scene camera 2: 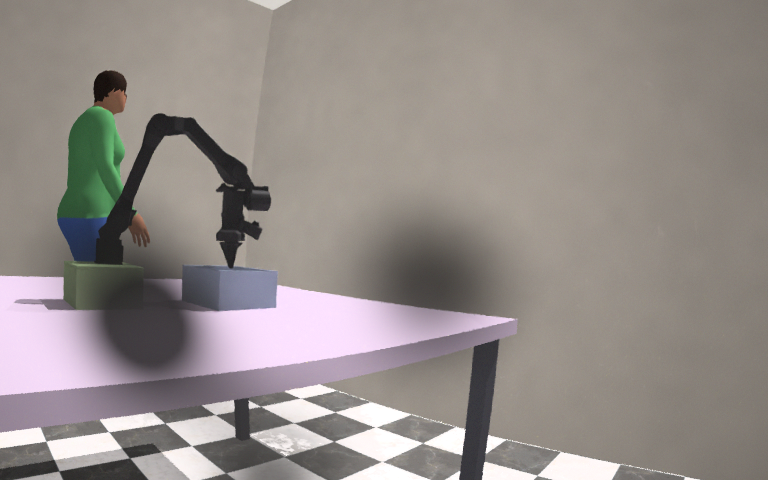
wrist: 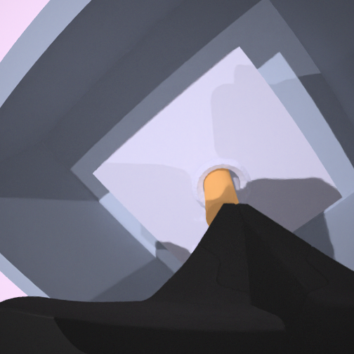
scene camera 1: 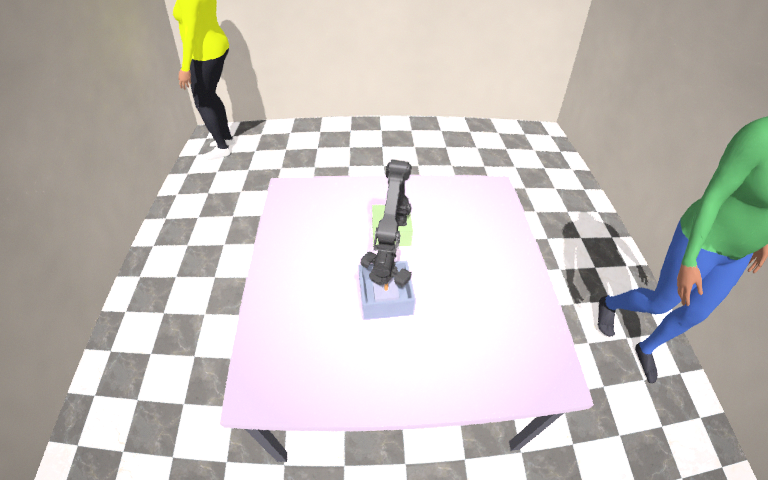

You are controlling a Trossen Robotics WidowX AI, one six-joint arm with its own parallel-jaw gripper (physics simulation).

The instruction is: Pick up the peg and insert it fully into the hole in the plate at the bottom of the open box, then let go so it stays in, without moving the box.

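Pixels of known places: gripper, fingertip midpoint: [scene camera 2: 230, 268]; arm's base at its link origin: [scene camera 2: 108, 263] [scene camera 1: 399, 220].
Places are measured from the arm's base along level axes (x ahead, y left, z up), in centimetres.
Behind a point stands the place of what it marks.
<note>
The orange peg [scene camera 1: 386, 287] @[x 33.8, y -5.2, z -2.3 cm] [wrist: 220, 189] stands in the round hole [wrist: 235, 178] of the pale plate [wrist: 165, 135]. Its upper end is hidden behind the fingers in the wrist view, and how deep it sits cannot be told. The plate lies at the bottom of the blue-grey open box [scene camera 1: 387, 309] @[x 42.6, y -4.8, z -4.1 cm] [scene camera 2: 247, 289] @[x 33.7, y -15.0, z -4.5 cm] [wrist: 45, 115]. My gripper [scene camera 2: 231, 266] @[x 33.6, y -5.8, z 0.1 cm] [wrist: 233, 215] is shut with nothing between its fingers. It points down, with its fingertips at about the height of the box rim in scene camera 2, and overlaps the peg in the wrist view.
The arm stands on a green block [scene camera 1: 406, 234] @[x 5.9, y 3.1, z -2.2 cm] [scene camera 2: 104, 287] @[x -3.3, y -11.6, z -4.7 cm] behind the box on the pink table [scene camera 1: 305, 350] @[x 57.9, y -34.1, z -9.7 cm] [scene camera 2: 339, 322] @[x 44.7, y -38.1, z -9.7 cm]. The box walls surround the plate on all sides. A person in green [scene camera 1: 730, 198] [scene camera 2: 93, 164] and one in yellow [scene camera 1: 203, 33] stand away from the table.
</note>
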